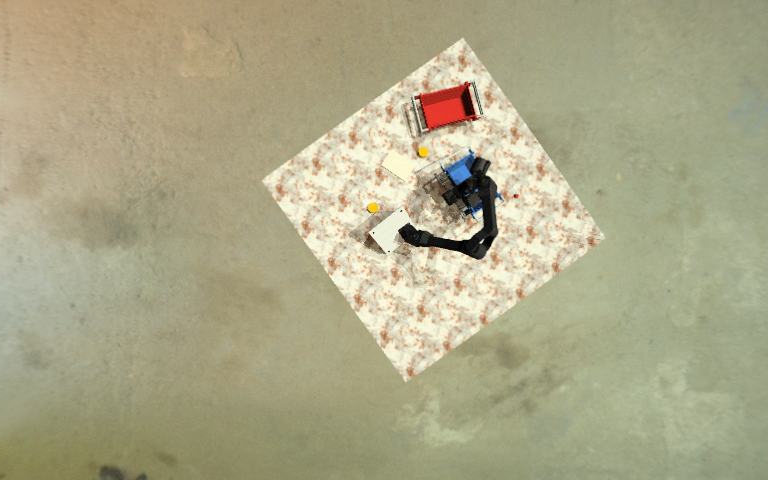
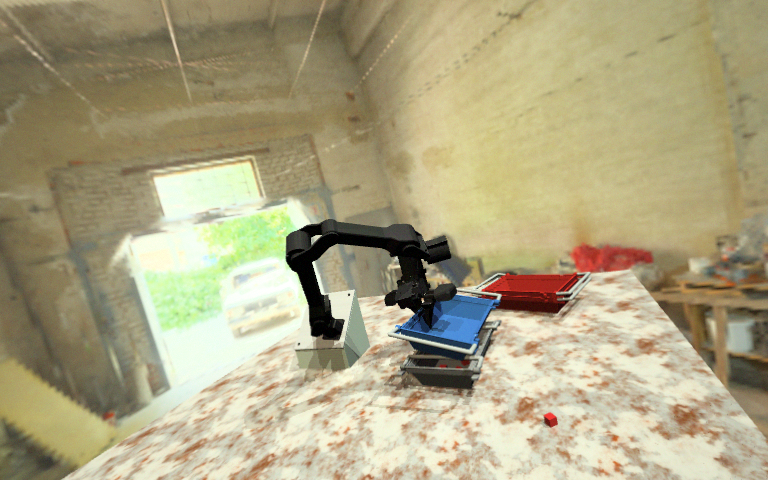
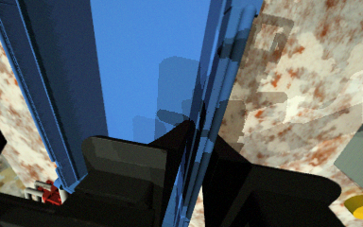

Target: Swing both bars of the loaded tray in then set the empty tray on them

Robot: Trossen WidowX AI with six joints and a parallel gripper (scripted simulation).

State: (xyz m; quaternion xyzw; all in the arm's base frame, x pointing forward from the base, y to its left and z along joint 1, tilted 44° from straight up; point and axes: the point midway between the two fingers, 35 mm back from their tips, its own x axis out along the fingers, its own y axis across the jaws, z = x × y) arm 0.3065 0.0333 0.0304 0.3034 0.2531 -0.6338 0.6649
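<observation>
Right now the blue tray is 7 cm ahead of my gripper tip and 2 cm above it. The rest, counted from my gripper tip: red block (27 cm ahead, 19 cm to the right, 10 cm below); cream card (13 cm behind, 29 cm to the left, 10 cm below).
</observation>
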